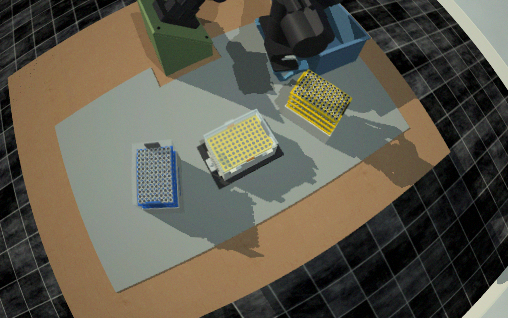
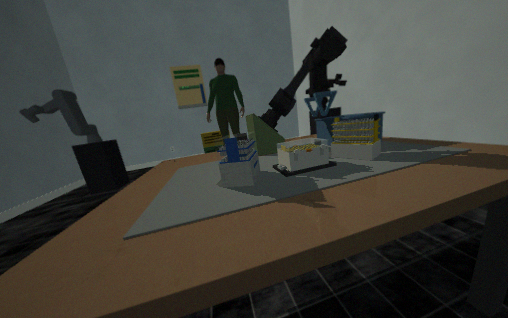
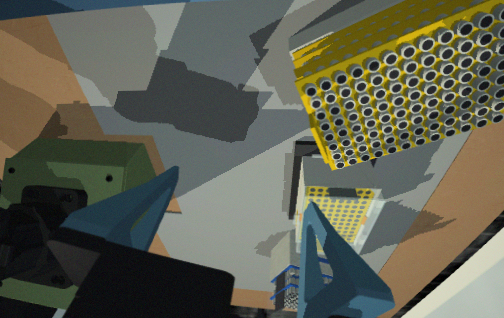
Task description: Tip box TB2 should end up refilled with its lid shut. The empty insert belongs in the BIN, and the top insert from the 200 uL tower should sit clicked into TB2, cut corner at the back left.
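Note:
The tip box TB2 (image 1: pixel 226 175) (image 2: pixel 305 161) is white, with a yellow insert (image 1: pixel 241 142) (image 3: pixel 342 212) seated in it; the insert's holes look empty. A clear raised wall shows along the box's edge; the lid's state is unclear. The yellow tower (image 1: pixel 322 95) (image 2: pixel 356 131) (image 3: pixel 400 85) holds several stacked inserts full of tips on a pale base; no 200 uL label is legible. The blue BIN (image 1: pixel 340 57) (image 2: pixel 324 131) stands behind the yellow tower. My gripper (image 2: pixel 321 115) (image 3: pixel 244 190) is open and empty, above the mat near the bin, apart from the tower.
A blue tip tower (image 1: pixel 156 175) (image 2: pixel 239 160) (image 3: pixel 287 285) stands on the grey mat (image 1: pixel 100 200) (image 2: pixel 175 205), on the other side of TB2. A black holder (image 1: pixel 222 182) lies under TB2. The green arm mount (image 1: pixel 185 50) (image 2: pixel 260 137) (image 3: pixel 75 160) stands at the back.

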